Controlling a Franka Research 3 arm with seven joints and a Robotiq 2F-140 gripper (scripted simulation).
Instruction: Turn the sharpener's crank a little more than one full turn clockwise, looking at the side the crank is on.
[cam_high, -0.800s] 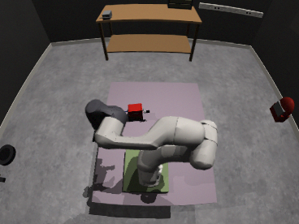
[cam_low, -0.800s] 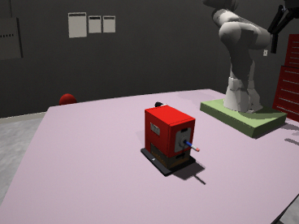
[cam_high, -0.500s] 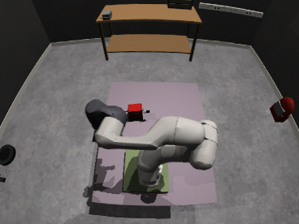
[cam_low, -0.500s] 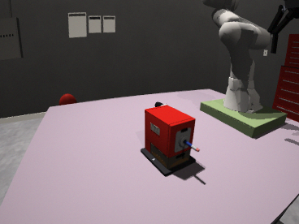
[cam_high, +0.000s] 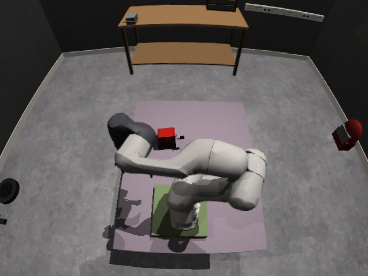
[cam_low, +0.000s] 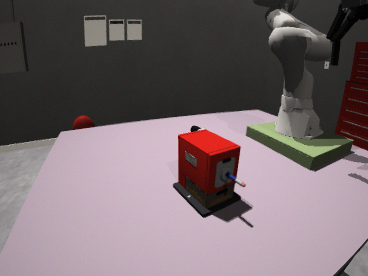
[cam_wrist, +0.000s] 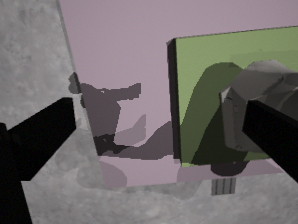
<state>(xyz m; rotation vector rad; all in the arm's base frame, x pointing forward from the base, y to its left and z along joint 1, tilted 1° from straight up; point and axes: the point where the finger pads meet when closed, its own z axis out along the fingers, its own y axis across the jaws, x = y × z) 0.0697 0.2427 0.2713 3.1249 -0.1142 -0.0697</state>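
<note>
Right now my hand is 360 mm short of the black knob, 210 mm above it and 200 mm to the left of it.
</note>
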